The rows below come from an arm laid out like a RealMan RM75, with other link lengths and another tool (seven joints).
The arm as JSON. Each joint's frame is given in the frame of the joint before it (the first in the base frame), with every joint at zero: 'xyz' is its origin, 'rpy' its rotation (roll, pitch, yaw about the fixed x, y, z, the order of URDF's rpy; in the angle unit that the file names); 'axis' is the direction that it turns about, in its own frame. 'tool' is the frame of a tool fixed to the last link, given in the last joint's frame.
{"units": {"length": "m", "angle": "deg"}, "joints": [
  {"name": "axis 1", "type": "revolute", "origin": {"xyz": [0.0, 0.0, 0.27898], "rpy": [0.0, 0.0, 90.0]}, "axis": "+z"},
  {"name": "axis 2", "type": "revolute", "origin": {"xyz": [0.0, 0.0, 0.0], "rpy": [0.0, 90.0, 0.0]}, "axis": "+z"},
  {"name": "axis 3", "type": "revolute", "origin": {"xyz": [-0.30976, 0.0, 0.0], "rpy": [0.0, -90.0, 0.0]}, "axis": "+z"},
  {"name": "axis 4", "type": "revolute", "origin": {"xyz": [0.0, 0.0, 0.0], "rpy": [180.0, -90.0, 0.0]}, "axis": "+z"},
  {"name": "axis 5", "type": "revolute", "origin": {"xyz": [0.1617, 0.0, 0.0], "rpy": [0.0, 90.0, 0.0]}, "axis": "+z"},
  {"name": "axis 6", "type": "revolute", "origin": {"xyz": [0.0, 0.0, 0.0], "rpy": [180.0, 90.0, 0.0]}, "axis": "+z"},
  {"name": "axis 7", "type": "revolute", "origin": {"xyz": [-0.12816, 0.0, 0.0], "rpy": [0.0, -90.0, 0.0]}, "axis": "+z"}
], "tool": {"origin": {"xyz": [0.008, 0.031, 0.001], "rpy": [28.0, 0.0, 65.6]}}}
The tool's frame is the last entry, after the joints.
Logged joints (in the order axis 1, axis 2, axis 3, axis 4, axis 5, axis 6, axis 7), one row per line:
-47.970 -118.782 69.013 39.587 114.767 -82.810 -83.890
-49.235 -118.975 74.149 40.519 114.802 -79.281 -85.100
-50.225 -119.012 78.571 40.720 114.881 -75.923 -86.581
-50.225 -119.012 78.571 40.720 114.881 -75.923 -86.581
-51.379 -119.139 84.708 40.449 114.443 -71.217 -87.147
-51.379 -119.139 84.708 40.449 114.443 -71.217 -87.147
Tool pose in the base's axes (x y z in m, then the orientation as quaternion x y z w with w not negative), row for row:
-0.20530 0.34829 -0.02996 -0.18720 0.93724 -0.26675 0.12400
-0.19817 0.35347 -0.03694 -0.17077 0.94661 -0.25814 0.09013
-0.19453 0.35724 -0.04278 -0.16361 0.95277 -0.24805 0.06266
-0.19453 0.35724 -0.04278 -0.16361 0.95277 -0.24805 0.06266
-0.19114 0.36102 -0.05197 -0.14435 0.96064 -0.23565 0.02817
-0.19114 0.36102 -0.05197 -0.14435 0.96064 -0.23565 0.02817
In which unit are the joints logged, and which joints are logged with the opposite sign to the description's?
The joints are logged in degrees. Opposite sign: axis 6.
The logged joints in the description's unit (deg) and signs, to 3 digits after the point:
-47.970 -118.782 69.013 39.587 114.767 82.810 -83.890
-49.235 -118.975 74.149 40.519 114.802 79.281 -85.100
-50.225 -119.012 78.571 40.720 114.881 75.923 -86.581
-50.225 -119.012 78.571 40.720 114.881 75.923 -86.581
-51.379 -119.139 84.708 40.449 114.443 71.217 -87.147
-51.379 -119.139 84.708 40.449 114.443 71.217 -87.147

